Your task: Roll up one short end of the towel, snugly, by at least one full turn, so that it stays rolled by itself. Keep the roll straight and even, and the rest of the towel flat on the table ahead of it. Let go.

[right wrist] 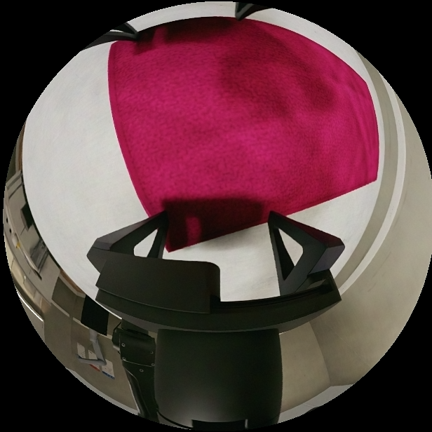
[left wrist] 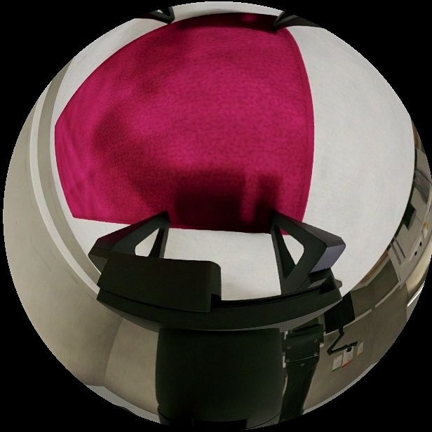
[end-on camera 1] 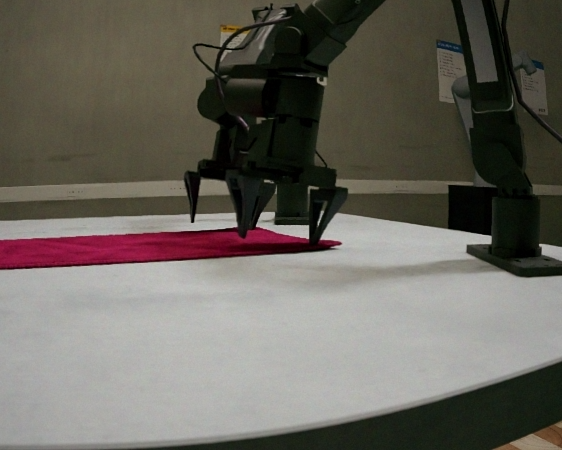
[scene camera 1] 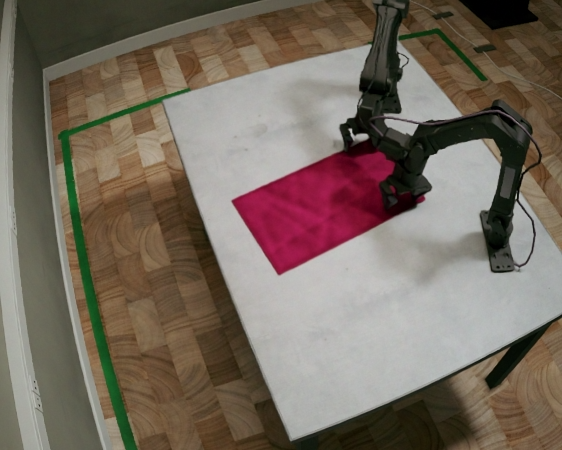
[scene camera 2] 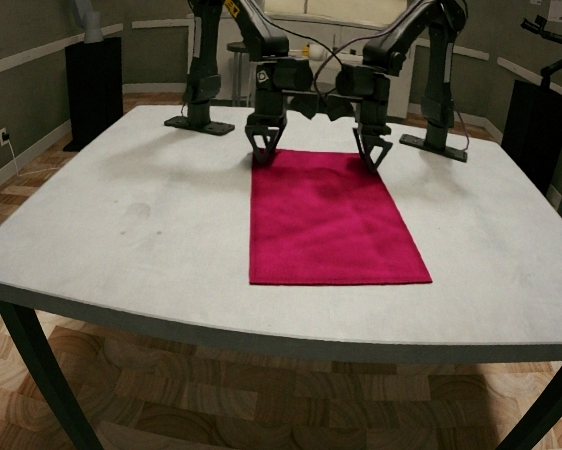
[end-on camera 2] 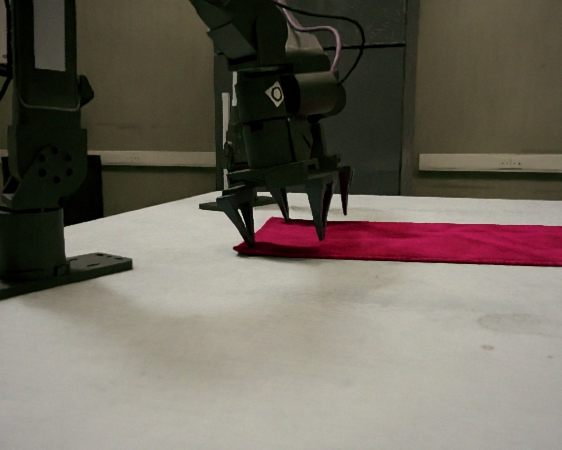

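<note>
The magenta towel [scene camera 1: 300, 215] [scene camera 2: 325, 235] [end-on camera 1: 100, 250] [end-on camera 2: 425, 242] [left wrist: 225, 100] [right wrist: 225, 125] lies mostly flat and unrolled, with faint ripples. Its short end nearest the arm bases is slightly lifted at the corners in the end-on views. My left gripper [scene camera 1: 406, 200] [end-on camera 1: 279, 239] [left wrist: 218, 215] is open and empty, pointing down over one long side near that end. My right gripper [end-on camera 2: 285, 242] [right wrist: 217, 216] is likewise open and empty over the opposite side. The fingertips are very low at the cloth; exact contact is unclear. In scene camera 1, the arms partly hide the towel's robot-side end.
The white table [scene camera 1: 350, 340] [scene camera 2: 125, 260] [end-on camera 1: 250, 350] [end-on camera 2: 300, 350] extends around the towel. The left arm's base plate [scene camera 1: 501, 260] [end-on camera 1: 537, 267] and the right arm's base plate [scene camera 2: 200, 125] [end-on camera 2: 100, 262] stand beyond the towel's robot-side end. The two wrists are close together.
</note>
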